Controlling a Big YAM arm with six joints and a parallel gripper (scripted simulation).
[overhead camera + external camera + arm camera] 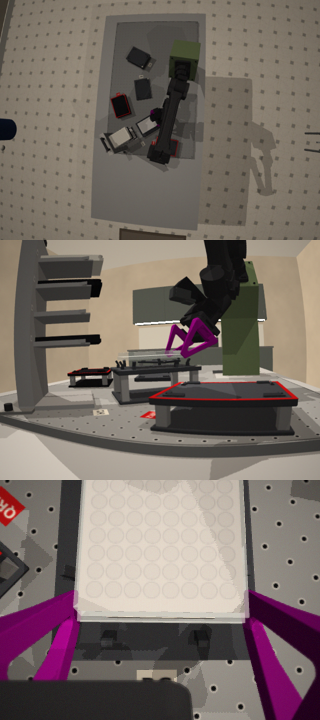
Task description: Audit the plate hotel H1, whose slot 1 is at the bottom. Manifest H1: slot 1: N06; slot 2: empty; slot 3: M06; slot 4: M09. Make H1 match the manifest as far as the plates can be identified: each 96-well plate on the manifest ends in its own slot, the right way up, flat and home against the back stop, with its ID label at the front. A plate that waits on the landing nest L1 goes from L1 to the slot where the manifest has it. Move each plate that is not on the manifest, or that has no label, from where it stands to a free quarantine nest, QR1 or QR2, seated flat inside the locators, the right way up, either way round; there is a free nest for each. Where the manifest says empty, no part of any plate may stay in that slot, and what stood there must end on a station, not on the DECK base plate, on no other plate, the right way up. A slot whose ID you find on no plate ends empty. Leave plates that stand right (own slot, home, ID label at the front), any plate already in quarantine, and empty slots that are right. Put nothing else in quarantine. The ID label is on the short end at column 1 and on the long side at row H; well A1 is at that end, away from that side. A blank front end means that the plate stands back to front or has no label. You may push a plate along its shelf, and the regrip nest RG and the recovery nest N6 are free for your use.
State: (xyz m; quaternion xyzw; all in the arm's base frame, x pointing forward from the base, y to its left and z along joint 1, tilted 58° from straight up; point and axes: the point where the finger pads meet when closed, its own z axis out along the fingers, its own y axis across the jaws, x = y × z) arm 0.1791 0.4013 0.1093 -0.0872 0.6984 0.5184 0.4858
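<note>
Right now my hand is 50 mm short of the clear 96-well plate and 40 mm to the right of it. From my hand the other things lie so: regrip nest RG (40 mm ahead, 40 mm to the left, 30 mm below); QR2 tag (10 mm behind, 170 mm to the left, 90 mm below); A1 mark (50 mm behind, 30 mm to the left, 30 mm below).
</note>
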